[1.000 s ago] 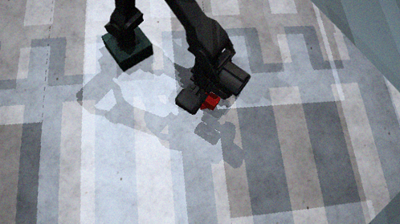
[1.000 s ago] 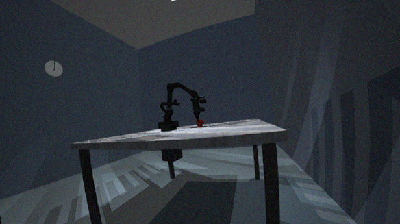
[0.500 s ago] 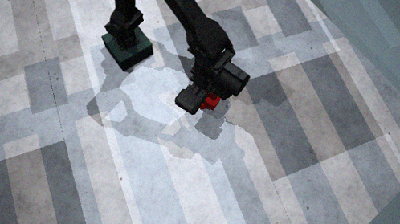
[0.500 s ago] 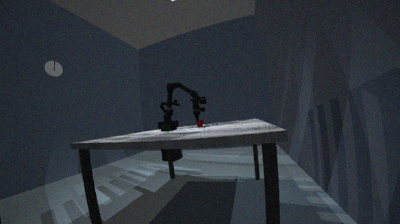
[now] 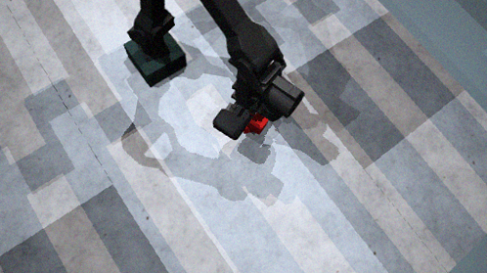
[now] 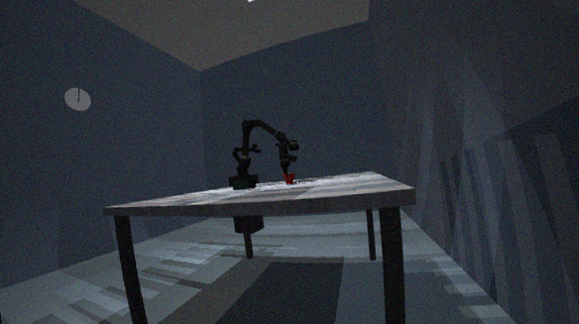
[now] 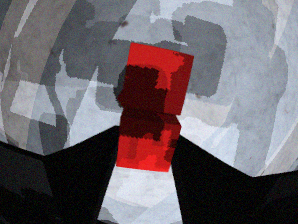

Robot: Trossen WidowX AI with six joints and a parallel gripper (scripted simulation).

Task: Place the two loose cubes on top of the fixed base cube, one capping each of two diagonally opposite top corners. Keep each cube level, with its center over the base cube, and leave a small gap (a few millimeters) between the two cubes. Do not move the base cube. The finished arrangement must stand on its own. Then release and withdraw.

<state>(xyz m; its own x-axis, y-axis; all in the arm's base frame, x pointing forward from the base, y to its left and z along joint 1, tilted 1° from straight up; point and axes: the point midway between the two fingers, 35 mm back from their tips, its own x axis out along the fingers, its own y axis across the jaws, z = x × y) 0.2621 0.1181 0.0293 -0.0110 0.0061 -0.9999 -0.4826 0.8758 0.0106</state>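
My gripper tip is 3 cm short of the red cube, 2 cm to the right of it and 1 cm above it.
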